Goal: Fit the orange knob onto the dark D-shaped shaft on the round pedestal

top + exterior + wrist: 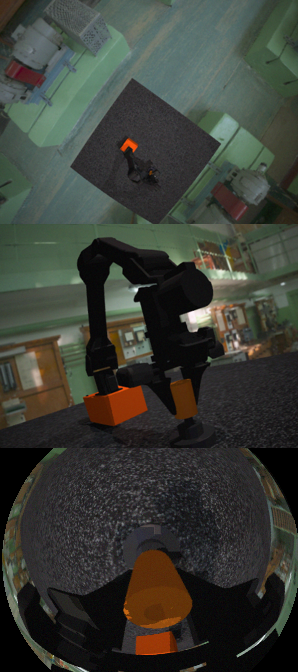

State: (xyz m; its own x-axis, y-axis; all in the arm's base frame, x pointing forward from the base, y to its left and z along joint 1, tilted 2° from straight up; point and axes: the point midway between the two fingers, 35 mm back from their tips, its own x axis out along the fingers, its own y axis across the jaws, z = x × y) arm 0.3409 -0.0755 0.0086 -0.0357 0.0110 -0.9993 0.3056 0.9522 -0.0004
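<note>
My gripper tip is 20 mm below the orange knob. Also, from my gripper tip: dark shaft pedestal 40 mm below.
</note>
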